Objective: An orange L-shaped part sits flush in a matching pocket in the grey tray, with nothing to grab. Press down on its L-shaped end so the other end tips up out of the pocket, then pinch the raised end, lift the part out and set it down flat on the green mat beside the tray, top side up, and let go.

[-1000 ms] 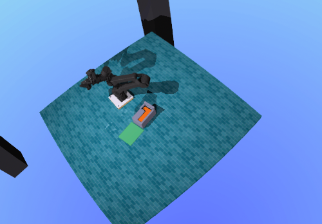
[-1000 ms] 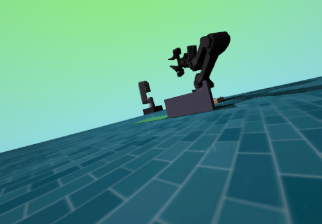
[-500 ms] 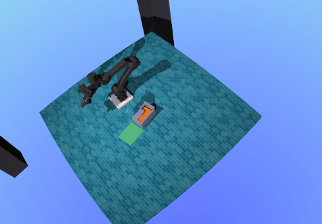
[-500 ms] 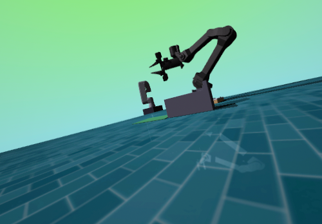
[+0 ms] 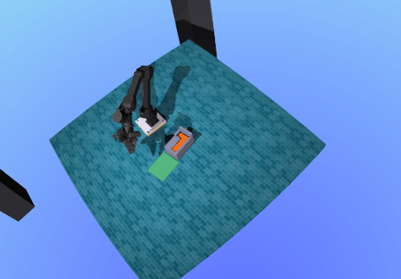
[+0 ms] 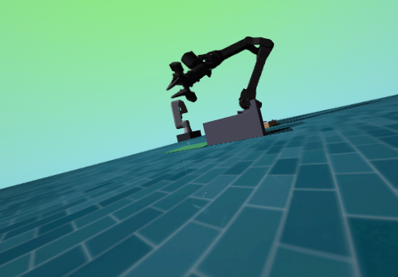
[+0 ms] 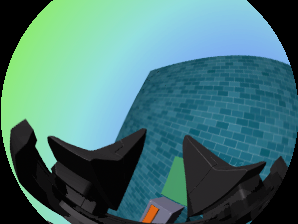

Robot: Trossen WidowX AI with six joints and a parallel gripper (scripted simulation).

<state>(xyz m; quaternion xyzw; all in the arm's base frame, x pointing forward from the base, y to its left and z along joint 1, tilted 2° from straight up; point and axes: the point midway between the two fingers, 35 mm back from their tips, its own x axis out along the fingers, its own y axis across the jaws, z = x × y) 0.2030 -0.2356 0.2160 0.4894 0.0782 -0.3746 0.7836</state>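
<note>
My gripper tip is now 270 mm to the right of the orange L-shaped part, 170 mm above it and 30 mm short of it. The rest, counted from my gripper tip: green mat: 240 mm below, 110 mm to the left, 50 mm ahead.
</note>
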